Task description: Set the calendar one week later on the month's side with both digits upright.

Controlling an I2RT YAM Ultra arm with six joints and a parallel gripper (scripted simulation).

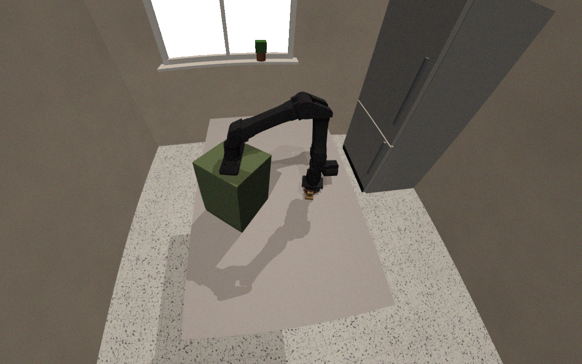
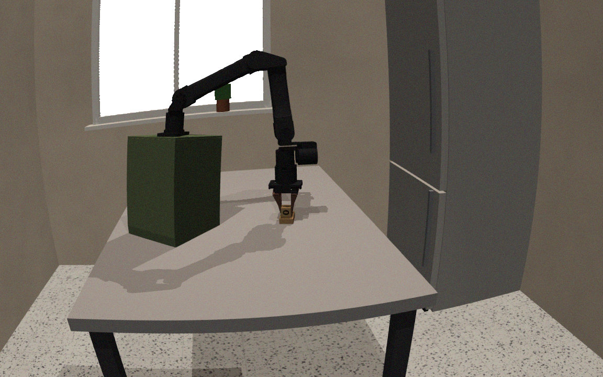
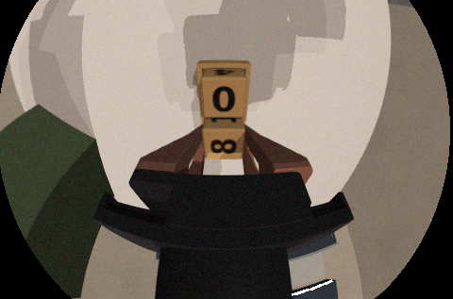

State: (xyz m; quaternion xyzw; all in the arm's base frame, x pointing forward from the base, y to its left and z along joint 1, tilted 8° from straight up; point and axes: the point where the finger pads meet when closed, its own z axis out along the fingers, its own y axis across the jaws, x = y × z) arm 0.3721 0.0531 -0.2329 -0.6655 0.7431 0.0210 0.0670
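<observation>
Right now the wooden tray is 3 cm below my hand and 2 cm to the left of it.
</observation>
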